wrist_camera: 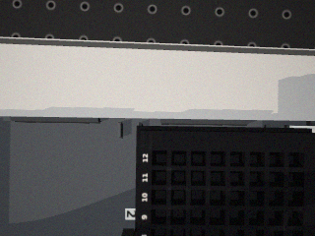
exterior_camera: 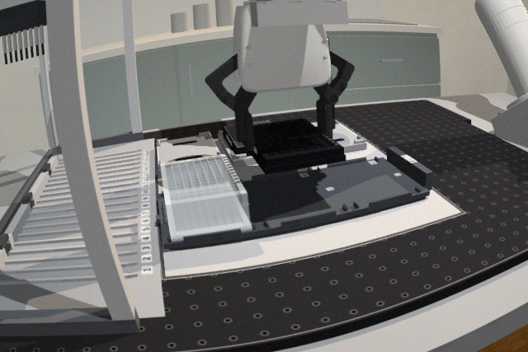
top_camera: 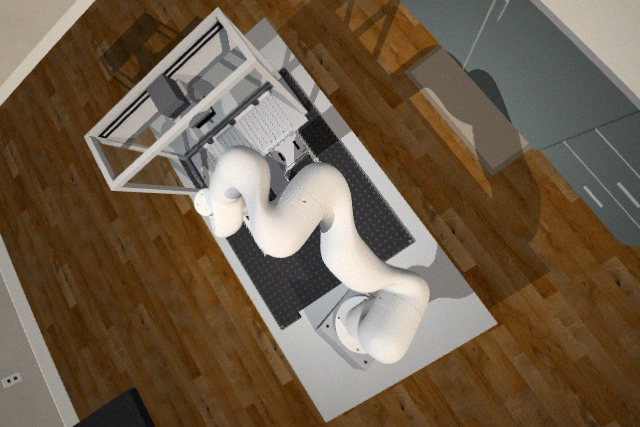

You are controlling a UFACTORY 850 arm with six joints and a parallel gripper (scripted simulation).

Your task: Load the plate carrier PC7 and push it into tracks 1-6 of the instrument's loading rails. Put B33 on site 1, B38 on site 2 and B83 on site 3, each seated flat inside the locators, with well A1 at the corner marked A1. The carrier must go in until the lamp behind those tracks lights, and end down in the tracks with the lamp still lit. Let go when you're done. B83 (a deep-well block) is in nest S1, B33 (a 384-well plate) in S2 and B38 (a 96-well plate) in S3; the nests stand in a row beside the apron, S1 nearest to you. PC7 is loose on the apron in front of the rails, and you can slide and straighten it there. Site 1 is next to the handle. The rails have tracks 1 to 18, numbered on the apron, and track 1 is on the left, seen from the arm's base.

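Now: the dark plate carrier PC7 1 cm behind my hand and 7 cm below it. Round my hand: perforated dark deck: 2 cm behind, 9 cm to the right, 9 cm below; then black welled plate: 1 cm below; then clear deep-well block B83: 10 cm ahead, 6 cm below.
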